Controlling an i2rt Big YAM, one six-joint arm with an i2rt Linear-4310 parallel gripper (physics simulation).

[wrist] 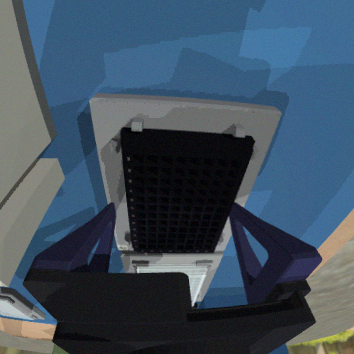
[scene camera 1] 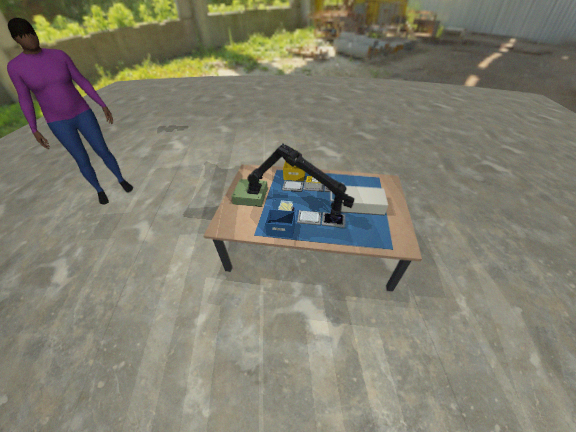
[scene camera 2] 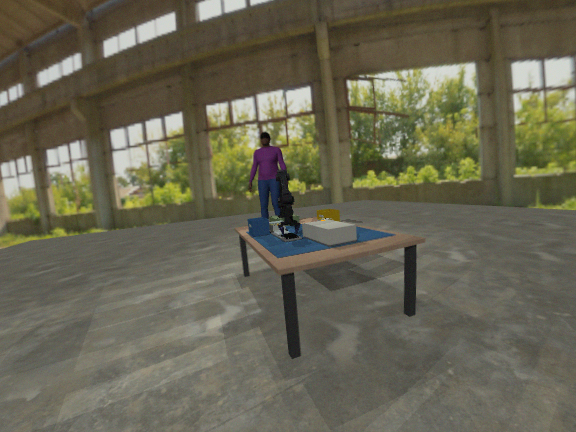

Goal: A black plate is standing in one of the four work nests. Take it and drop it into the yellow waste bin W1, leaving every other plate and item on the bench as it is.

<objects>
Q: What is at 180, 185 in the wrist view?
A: A black plate.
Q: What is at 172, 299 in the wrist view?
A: My gripper.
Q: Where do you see a large grey box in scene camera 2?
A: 330, 233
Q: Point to a white plate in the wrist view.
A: At 196, 274
</objects>
